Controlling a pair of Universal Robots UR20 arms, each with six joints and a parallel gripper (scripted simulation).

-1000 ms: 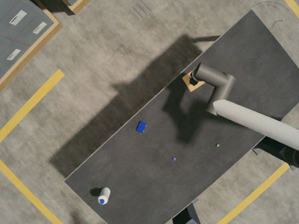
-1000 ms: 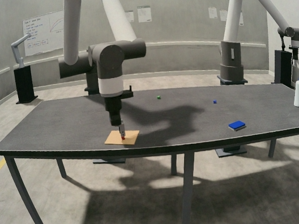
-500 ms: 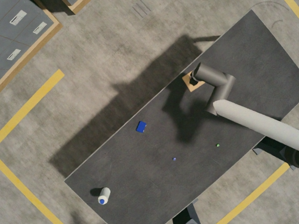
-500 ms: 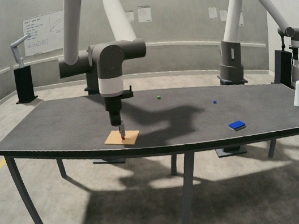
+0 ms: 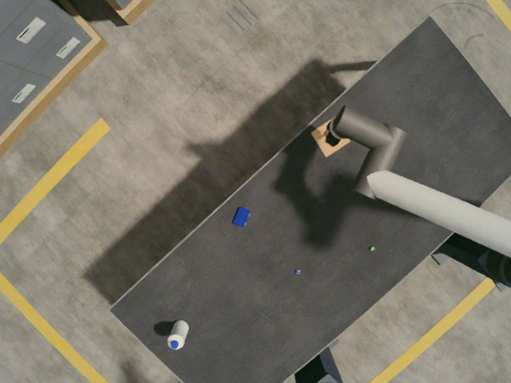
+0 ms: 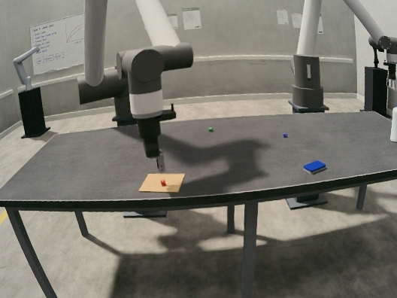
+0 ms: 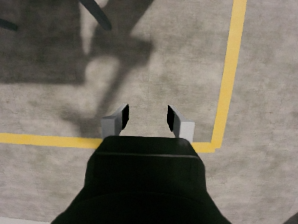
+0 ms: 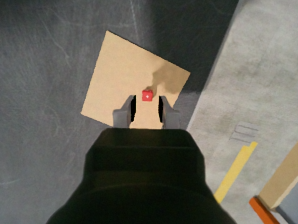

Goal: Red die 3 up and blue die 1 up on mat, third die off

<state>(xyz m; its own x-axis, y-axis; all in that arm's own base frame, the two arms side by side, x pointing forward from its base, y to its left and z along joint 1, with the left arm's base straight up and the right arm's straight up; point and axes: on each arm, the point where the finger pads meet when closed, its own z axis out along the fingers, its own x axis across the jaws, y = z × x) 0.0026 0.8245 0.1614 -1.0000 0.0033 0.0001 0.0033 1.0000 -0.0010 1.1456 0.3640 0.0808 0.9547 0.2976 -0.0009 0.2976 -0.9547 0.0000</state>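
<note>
Right now the red die is 70 mm below my right hand. Round my right hand: tan mat (80 mm below, 20 mm behind, 10 mm to the right); then blue die (530 mm to the left, 450 mm behind, 70 mm below); then green die (590 mm behind, 160 mm to the left, 70 mm below).
</note>
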